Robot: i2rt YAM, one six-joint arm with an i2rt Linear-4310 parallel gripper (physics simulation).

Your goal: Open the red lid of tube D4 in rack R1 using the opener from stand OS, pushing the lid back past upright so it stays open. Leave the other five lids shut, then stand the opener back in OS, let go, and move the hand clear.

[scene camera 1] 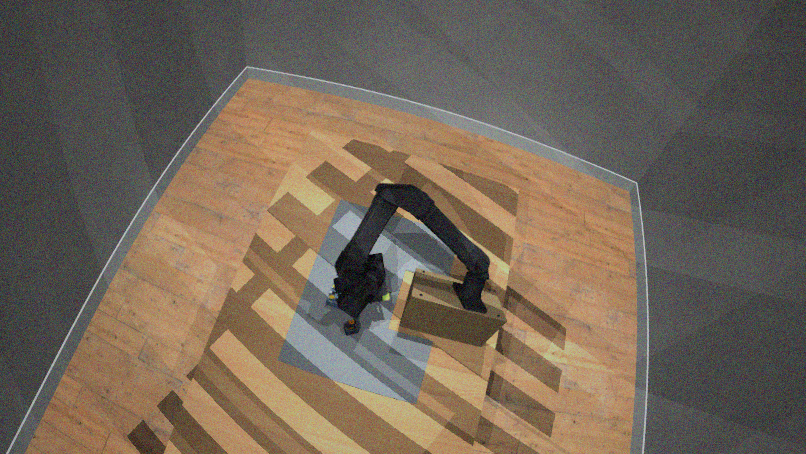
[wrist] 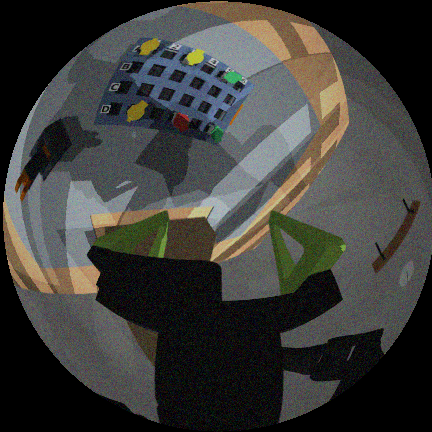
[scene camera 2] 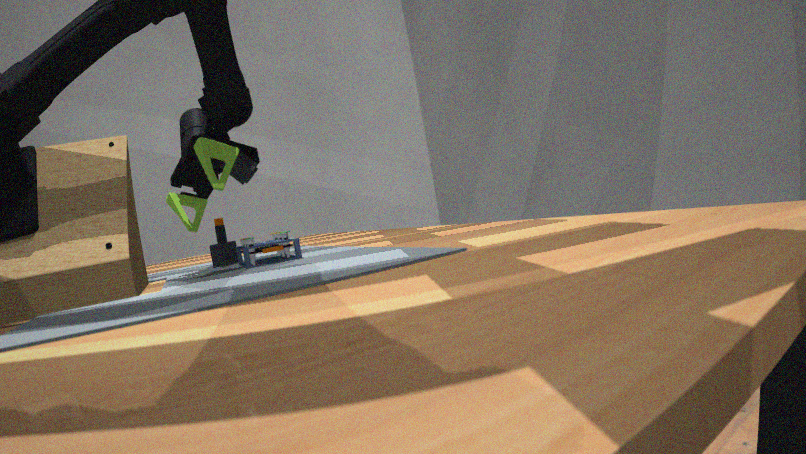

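Where they show: gripper, fingertip midpoint: [wrist: 218, 215] [scene camera 2: 204, 211]; arm's base, origin of the base link: [scene camera 1: 468, 298] [scene camera 2: 12, 192].
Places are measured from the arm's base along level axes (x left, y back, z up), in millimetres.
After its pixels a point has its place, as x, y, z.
Note:
The blue rack R1 [wrist: 136, 78] @[22, -372, -136] [scene camera 2: 297, 248] @[-87, -396, -151] lies on the mat; in scene camera 1 the arm mostly hides it. The red lid [wrist: 181, 121] @[-25, -337, -124] sits in row D and looks shut. The black opener [scene camera 2: 220, 232] @[103, -323, -107] [wrist: 40, 157] with its orange end stands upright in the dark stand OS [scene camera 2: 223, 254] [scene camera 1: 351, 329] beside the rack. My gripper [scene camera 2: 206, 208] @[-59, -273, -74] [wrist: 218, 215] @[-59, -273, -74] is open and empty, with green fingers wide apart. It hangs above the opener and rack, touching neither.
Other rack lids are yellow [wrist: 149, 47] [wrist: 195, 57] @[-14, -397, -124] [wrist: 137, 111] @[13, -343, -124] and green [wrist: 232, 77] @[-52, -392, -124] [wrist: 217, 133] @[-63, -332, -124]. An orange piece [wrist: 236, 114] @[-89, -357, -142] is at the rack's side. A large wooden block [scene camera 1: 451, 321] @[75, -40, -18] [scene camera 2: 84, 211] @[-60, -104, -49] stands by the arm's base. The grey-blue mat [scene camera 1: 315, 352] @[211, -419, -166] covers part of the wooden table [scene camera 1: 214, 140].

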